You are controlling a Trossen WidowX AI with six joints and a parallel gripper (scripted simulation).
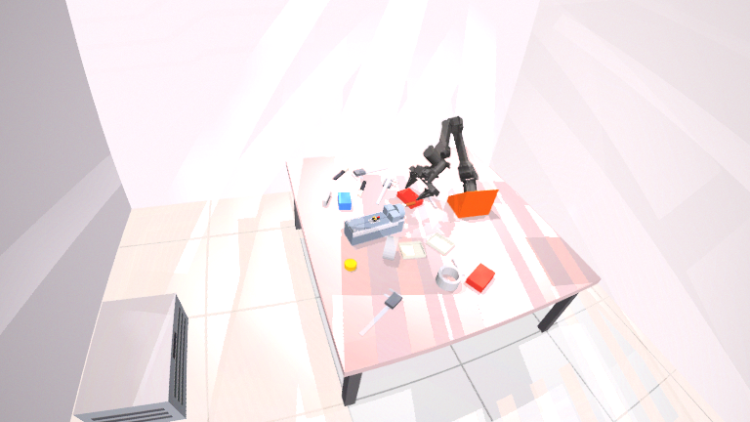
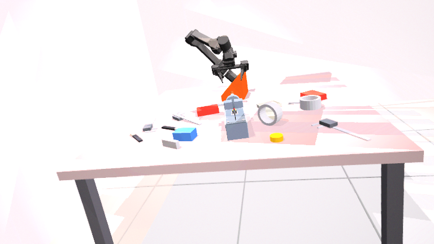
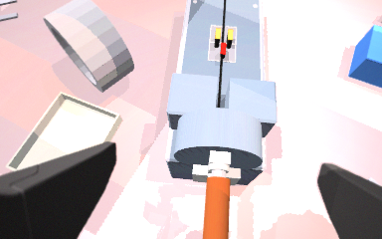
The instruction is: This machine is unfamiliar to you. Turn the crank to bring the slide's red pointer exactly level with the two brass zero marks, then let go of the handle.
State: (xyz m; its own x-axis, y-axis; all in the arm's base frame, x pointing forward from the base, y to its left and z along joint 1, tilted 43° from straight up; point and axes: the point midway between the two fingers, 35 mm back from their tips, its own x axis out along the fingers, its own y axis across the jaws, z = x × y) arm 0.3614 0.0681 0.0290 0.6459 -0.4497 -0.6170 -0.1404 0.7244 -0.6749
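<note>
My gripper tip is now 150 mm short of the red pointer, 10 mm to the right of it and 100 mm above it. From my gripper tip the other things lie so: orange handle (20 mm behind, 10 mm to the right, 70 mm below); then yellow disc (320 mm ahead, 190 mm to the left, 180 mm below); then blue block (240 mm ahead, 210 mm to the right, 170 mm below).
</note>
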